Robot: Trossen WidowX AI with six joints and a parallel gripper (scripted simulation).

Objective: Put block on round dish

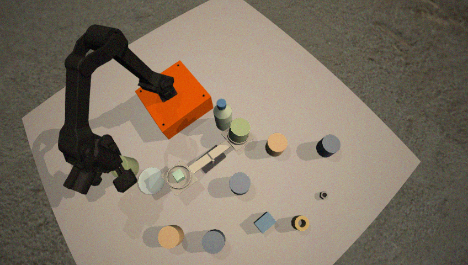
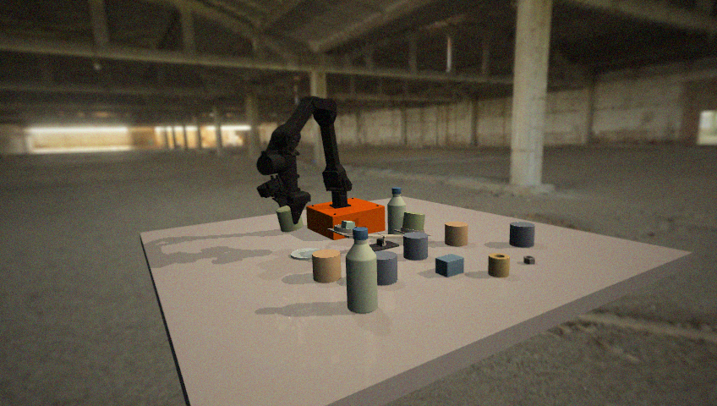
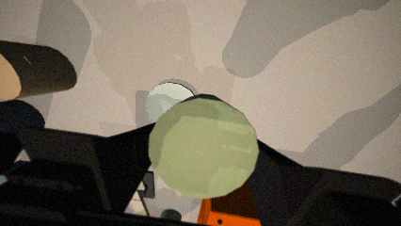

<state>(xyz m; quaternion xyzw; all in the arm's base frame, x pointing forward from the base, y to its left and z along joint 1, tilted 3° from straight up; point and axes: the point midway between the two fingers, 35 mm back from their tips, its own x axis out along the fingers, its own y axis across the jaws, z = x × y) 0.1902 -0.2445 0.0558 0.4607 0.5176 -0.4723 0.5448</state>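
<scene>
Now: gripper tip 110 mm short of the pale green block, 140 mm to the right of it and 10 mm above it. From my gripper tip the other things lie so: pale round dish (50 mm ahead, 30 mm to the left, 90 mm below); small nut (430 mm ahead, 530 mm to the left, 90 mm below).
</scene>
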